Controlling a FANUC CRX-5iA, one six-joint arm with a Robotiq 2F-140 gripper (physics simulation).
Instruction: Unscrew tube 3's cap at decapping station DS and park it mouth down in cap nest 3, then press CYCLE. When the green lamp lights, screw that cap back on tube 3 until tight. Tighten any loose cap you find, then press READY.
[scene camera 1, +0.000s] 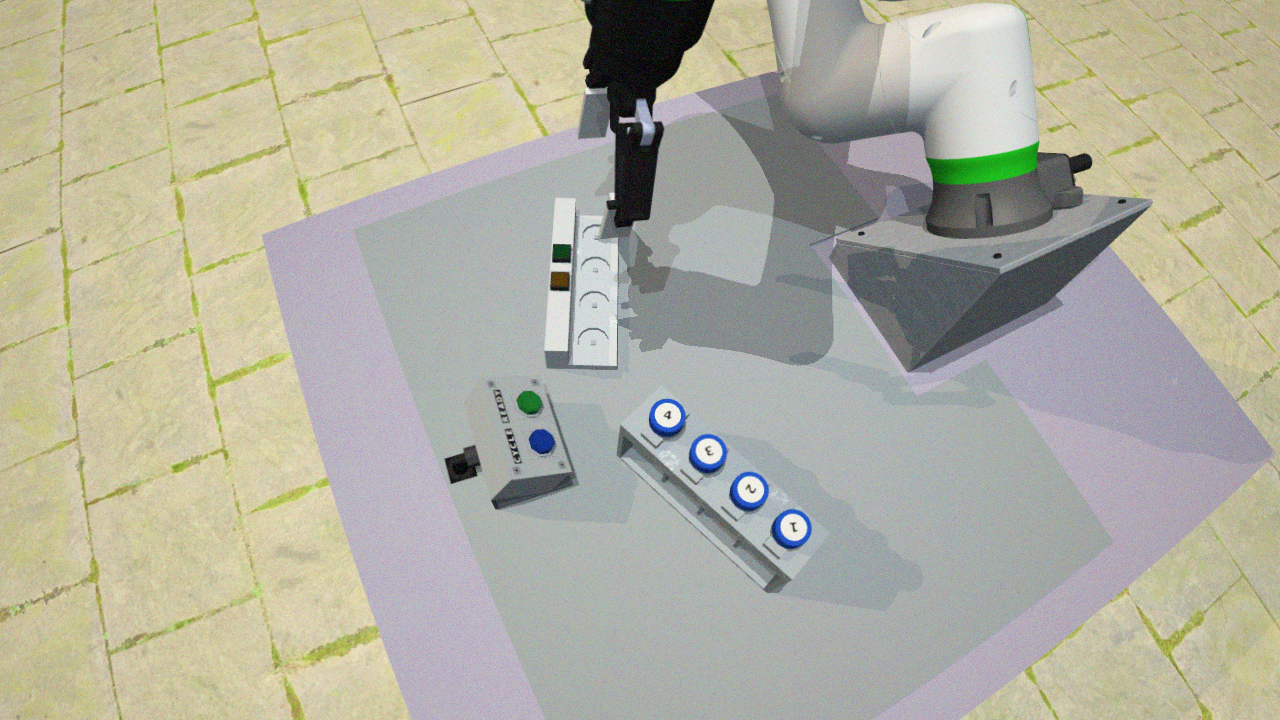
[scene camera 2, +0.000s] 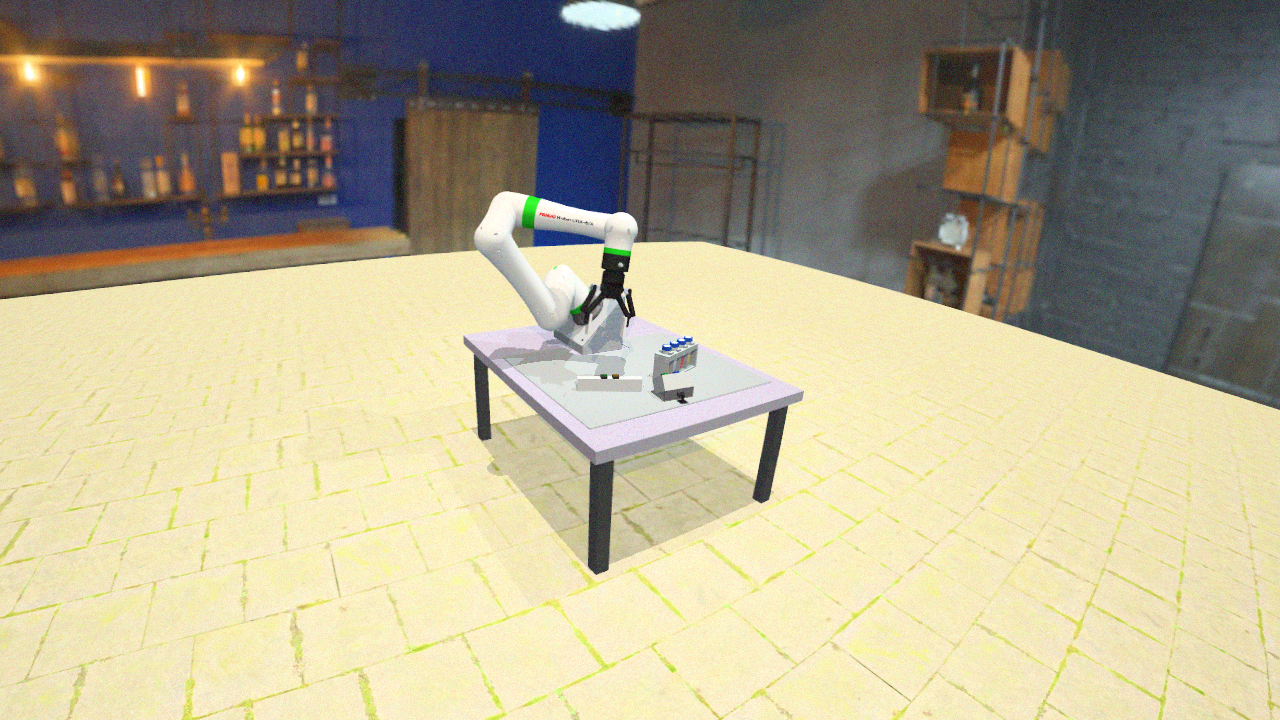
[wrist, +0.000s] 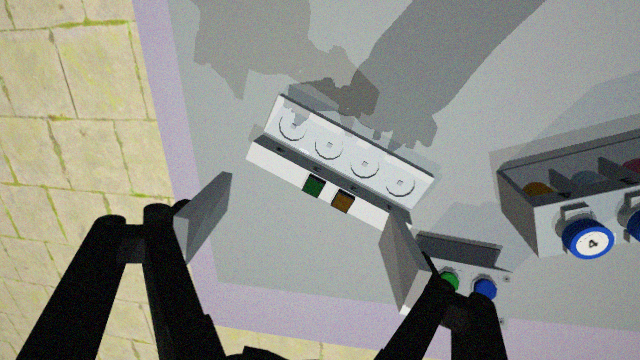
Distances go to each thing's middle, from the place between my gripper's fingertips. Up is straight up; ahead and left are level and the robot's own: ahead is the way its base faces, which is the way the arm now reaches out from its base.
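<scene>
From my hand: cap 2 (scene camera 1: 749, 490), 34 cm to the left, 3 cm behind, 6 cm below; grey button box (scene camera 1: 513, 472), 18 cm ahead, 19 cm to the left, 14 cm below; cap 3 (scene camera 1: 708, 452), 6 cm below, 29 cm to the left; cap 4 (scene camera 1: 667, 416), 2 cm ahead, 24 cm to the left, 6 cm below.
</scene>
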